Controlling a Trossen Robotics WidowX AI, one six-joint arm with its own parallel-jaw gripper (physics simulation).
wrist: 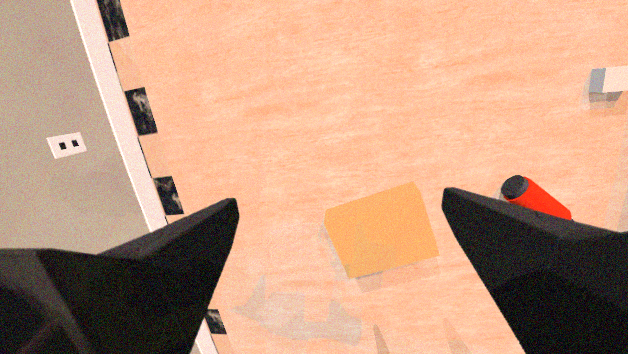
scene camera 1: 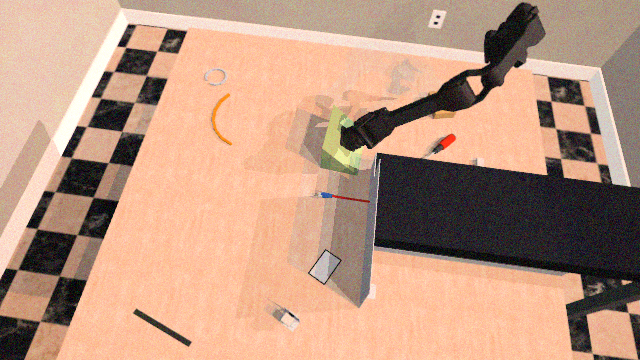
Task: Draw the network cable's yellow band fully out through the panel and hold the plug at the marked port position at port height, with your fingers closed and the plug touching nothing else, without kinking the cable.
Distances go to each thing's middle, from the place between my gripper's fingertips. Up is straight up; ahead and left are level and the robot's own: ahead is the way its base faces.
My hand is 20 mm short of the tan block (wrist: 391,228), 100 mm to the left of it and 140 mm above it. The rest, counted from my hand: red-handled screwdriver (wrist: 519,190) 200 mm ahead, 120 mm to the right, 140 mm below.
